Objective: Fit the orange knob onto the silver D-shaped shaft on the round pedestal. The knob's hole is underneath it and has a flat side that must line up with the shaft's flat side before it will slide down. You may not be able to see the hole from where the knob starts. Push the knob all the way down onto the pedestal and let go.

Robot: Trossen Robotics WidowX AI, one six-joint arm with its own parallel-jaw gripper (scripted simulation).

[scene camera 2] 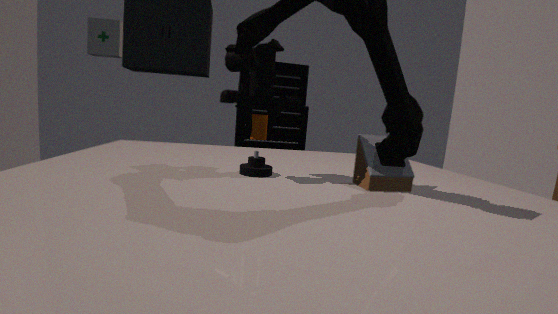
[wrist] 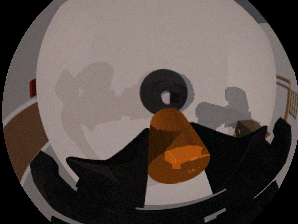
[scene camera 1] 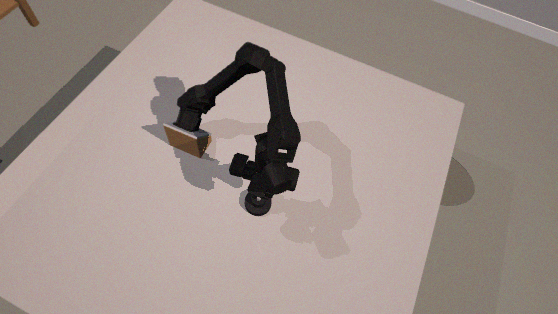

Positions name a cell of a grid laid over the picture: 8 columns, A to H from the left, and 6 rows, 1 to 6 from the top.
gripper: scene camera 2 D3; wrist E4; scene camera 1 D4
